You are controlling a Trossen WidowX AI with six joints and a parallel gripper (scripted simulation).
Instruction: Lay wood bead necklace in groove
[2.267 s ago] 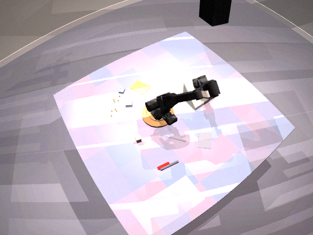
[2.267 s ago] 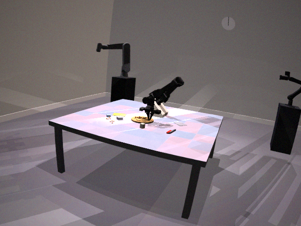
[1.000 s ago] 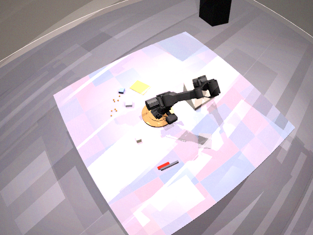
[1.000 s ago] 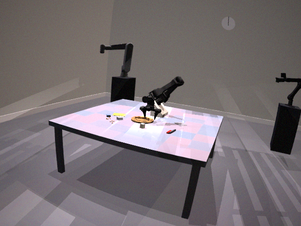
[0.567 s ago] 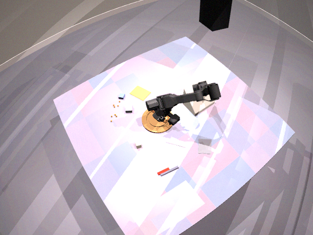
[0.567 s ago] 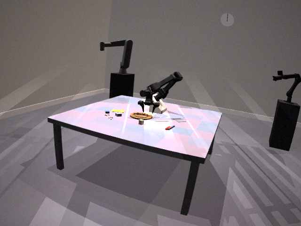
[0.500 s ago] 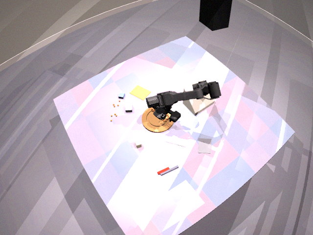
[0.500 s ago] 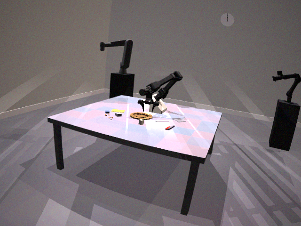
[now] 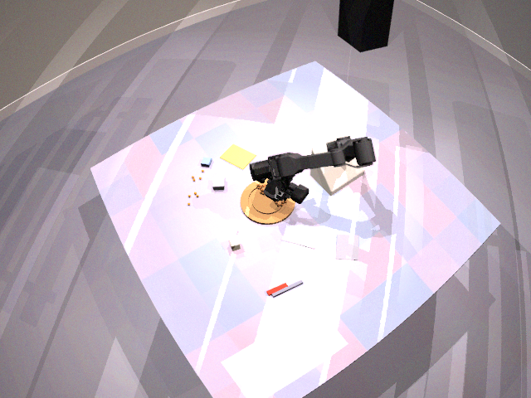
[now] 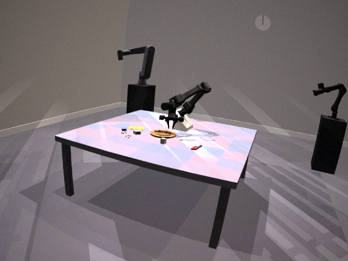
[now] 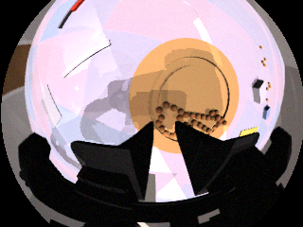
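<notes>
Right now the round bead board is 4 cm ahead of my gripper tip, 4 cm to the right of it and 3 cm below it. Round my gripper tip: cream cube: 22 cm ahead, 7 cm to the left, 3 cm below; white block: 16 cm ahead, 20 cm to the right, 3 cm below; thin rod: 3 cm ahead, 17 cm to the left, 4 cm below.
</notes>
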